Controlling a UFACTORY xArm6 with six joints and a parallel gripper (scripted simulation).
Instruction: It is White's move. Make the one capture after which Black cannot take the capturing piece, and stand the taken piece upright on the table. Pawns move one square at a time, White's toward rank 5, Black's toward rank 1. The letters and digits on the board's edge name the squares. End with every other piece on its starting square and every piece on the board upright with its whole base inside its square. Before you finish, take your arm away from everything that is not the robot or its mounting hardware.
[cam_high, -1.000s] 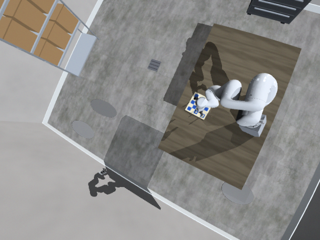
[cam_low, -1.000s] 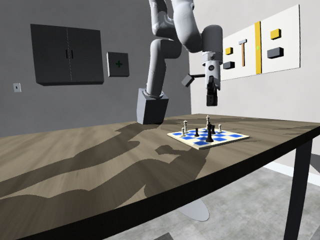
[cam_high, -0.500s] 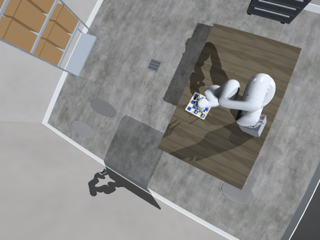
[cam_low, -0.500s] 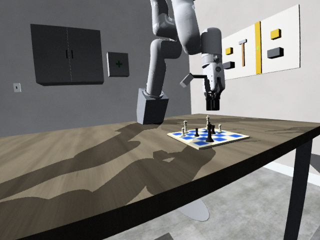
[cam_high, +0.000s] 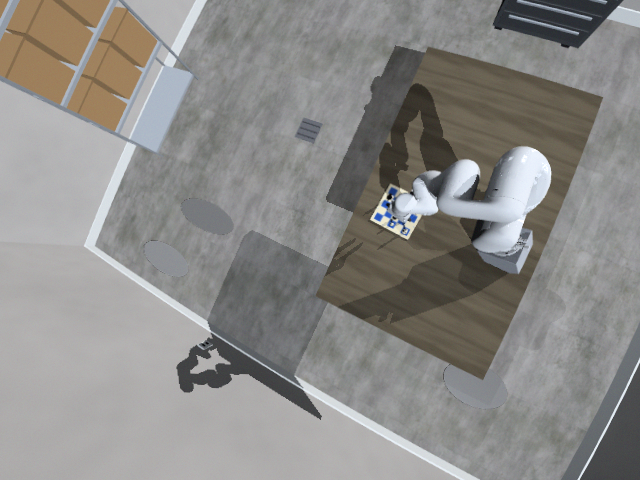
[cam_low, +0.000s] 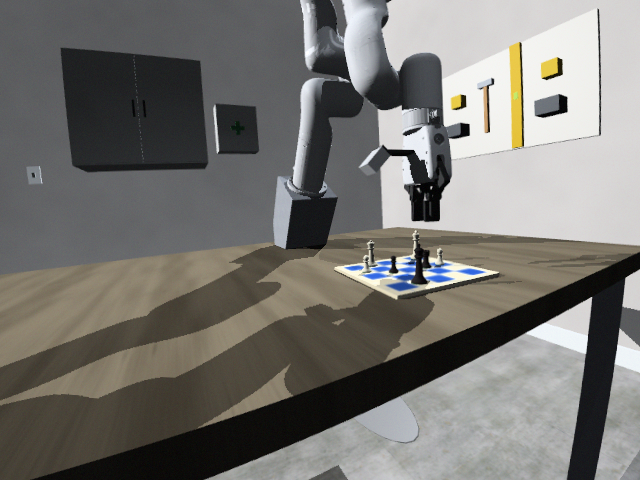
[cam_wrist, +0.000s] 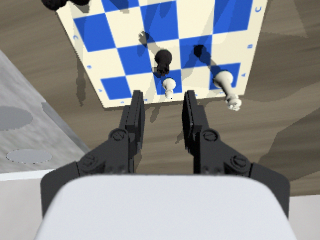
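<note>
My hand is 110 mm above the cream chessboard, 40 mm to the left of it and 10 mm past it. The rest, counted from my hand: black pawn (100 mm below, 70 mm to the right, 10 mm behind); tall white piece (80 mm below, 70 mm behind, 50 mm to the left); tall black piece (90 mm to the right, 80 mm below, 60 mm ahead).
</note>
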